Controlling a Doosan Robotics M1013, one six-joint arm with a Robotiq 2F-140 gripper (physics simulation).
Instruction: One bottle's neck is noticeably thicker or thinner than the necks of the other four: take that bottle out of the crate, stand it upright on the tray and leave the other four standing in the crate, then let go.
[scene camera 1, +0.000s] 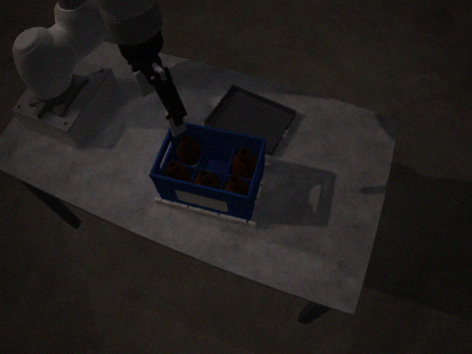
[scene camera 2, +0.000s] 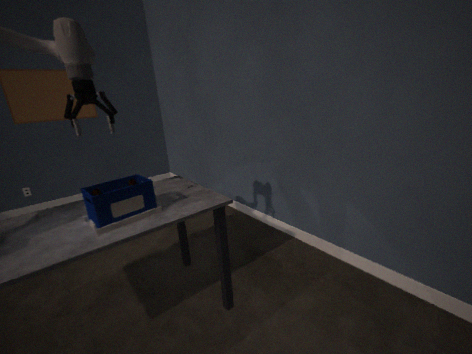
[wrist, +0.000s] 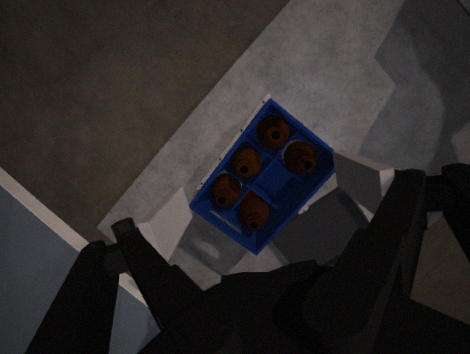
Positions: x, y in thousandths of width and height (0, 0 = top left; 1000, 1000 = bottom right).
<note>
I see my gripper (scene camera 1: 346, 315) and a brown bottle (wrist: 480, 538).
My gripper is seen too in scene camera 2 (scene camera 2: 204, 380) and in the wrist view (wrist: 550, 524).
</note>
